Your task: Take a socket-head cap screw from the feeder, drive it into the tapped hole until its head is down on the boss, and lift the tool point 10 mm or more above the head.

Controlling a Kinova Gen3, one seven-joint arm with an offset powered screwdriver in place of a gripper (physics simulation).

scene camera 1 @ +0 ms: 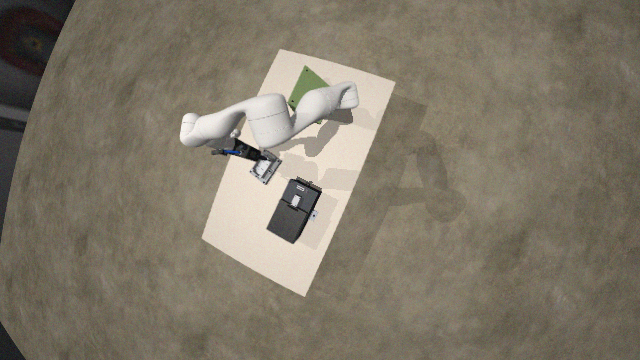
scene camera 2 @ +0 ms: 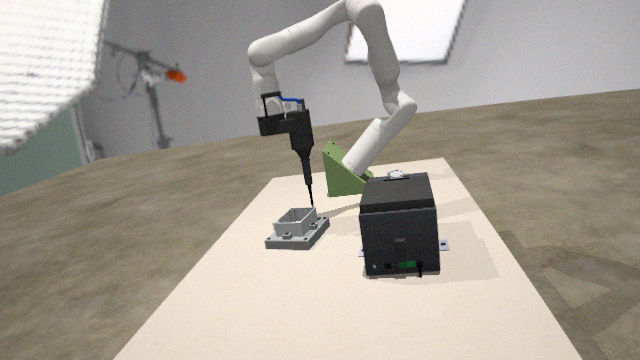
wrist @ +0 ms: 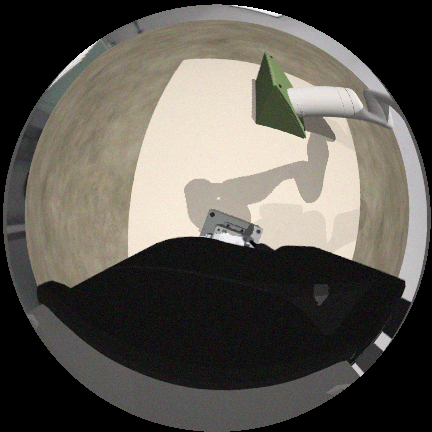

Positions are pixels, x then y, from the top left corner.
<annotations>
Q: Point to a grey base plate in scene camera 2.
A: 295, 243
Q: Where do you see a grey base plate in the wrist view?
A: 218, 218
</annotations>
